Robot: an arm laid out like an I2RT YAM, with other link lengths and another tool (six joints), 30 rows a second.
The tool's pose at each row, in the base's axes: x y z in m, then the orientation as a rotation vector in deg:
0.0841, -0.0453, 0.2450, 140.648, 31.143, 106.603
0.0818, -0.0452, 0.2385, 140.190, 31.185, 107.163
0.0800, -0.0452, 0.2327, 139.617, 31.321, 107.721
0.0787, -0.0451, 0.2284, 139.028, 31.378, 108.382
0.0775, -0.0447, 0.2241, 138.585, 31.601, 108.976
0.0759, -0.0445, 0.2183, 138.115, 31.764, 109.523
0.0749, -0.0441, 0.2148, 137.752, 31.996, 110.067
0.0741, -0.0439, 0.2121, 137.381, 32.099, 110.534
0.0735, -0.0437, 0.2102, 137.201, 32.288, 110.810
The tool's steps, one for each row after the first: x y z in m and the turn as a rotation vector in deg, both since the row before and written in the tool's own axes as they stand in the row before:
-0.0066, -0.0021, -0.0002, -0.062, 0.452, -0.080
-0.0058, -0.0017, 0.0000, -0.082, 0.484, -0.182
-0.0043, -0.0014, 0.0000, -0.093, 0.548, -0.121
-0.0042, -0.0017, 0.0001, 0.061, 0.478, -0.123
-0.0057, -0.0019, 0.0000, -0.001, 0.454, -0.131
-0.0034, -0.0014, 0.0000, 0.100, 0.428, -0.095
-0.0026, -0.0010, -0.0001, 0.002, 0.379, -0.078
-0.0018, -0.0008, -0.0001, 0.093, 0.219, -0.071

